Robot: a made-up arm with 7 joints. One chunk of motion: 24 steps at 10 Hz.
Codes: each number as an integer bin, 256 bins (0 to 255) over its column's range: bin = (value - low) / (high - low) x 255, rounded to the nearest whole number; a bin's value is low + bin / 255 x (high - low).
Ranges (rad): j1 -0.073..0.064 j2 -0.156..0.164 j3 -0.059..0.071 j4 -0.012..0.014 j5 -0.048..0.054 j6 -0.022..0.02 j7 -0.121..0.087
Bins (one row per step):
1: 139 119 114 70 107 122 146
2: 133 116 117 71 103 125 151
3: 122 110 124 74 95 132 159
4: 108 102 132 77 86 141 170
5: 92 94 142 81 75 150 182
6: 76 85 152 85 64 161 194
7: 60 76 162 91 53 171 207
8: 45 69 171 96 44 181 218
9: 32 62 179 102 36 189 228
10: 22 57 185 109 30 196 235
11: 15 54 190 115 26 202 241
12: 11 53 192 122 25 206 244
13: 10 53 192 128 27 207 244
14: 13 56 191 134 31 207 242
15: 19 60 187 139 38 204 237
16: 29 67 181 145 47 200 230
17: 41 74 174 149 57 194 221
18: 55 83 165 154 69 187 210
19: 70 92 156 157 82 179 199
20: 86 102 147 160 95 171 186
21: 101 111 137 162 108 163 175
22: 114 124 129 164 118 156 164
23: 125 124 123 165 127 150 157
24: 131 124 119 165 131 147 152
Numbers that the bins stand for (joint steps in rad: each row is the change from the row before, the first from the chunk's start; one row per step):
1: 0.00168 -0.00667 -0.00088 -0.00486 -0.00520 -0.00191 -0.00191
2: -0.00155 -0.01043 0.00065 -0.00476 -0.00680 -0.00141 0.00217
3: -0.00745 -0.01796 0.00422 -0.00445 -0.01000 -0.00026 0.00869
4: -0.01498 -0.02800 0.00829 -0.00415 -0.01360 0.00122 0.01767
5: -0.02357 -0.03804 0.01339 -0.00374 -0.01800 0.00271 0.02745
6: -0.03217 -0.04933 0.01849 -0.00333 -0.02240 0.00452 0.03724
7: -0.04076 -0.06063 0.02359 -0.00272 -0.02680 0.00616 0.04785
8: -0.04882 -0.06941 0.02818 -0.00221 -0.03040 0.00781 0.05682
9: -0.05581 -0.07820 0.03225 -0.00160 -0.03360 0.00913 0.06498
10: -0.06118 -0.08447 0.03531 -0.00089 -0.03600 0.01028 0.07069
11: -0.06494 -0.08824 0.03786 -0.00027 -0.03760 0.01127 0.07558
12: -0.06709 -0.08949 0.03888 0.00044 -0.03800 0.01193 0.07803
13: -0.06763 -0.08949 0.03888 0.00105 -0.03720 0.01209 0.07803
14: -0.06602 -0.08573 0.03837 0.00166 -0.03560 0.01209 0.07640
15: -0.06279 -0.08071 0.03633 0.00217 -0.03280 0.01160 0.07232
16: -0.05742 -0.07192 0.03327 0.00278 -0.02920 0.01094 0.06661
17: -0.05097 -0.06314 0.02971 0.00319 -0.02520 0.00995 0.05927
18: -0.04345 -0.05184 0.02512 0.00370 -0.02040 0.00880 0.05029
19: -0.03539 -0.04055 0.02053 0.00401 -0.01520 0.00748 0.04132
20: -0.02680 -0.02800 0.01594 0.00431 -0.01000 0.00616 0.03072
21: -0.01874 -0.01671 0.01084 0.00452 -0.00480 0.00485 0.02175
22: -0.01175 -0.00039 0.00676 0.00472 -0.00080 0.00369 0.01277
23: -0.00584 -0.00039 0.00371 0.00482 0.00280 0.00271 0.00706
24: -0.00262 -0.00039 0.00167 0.00482 0.00440 0.00221 0.00298

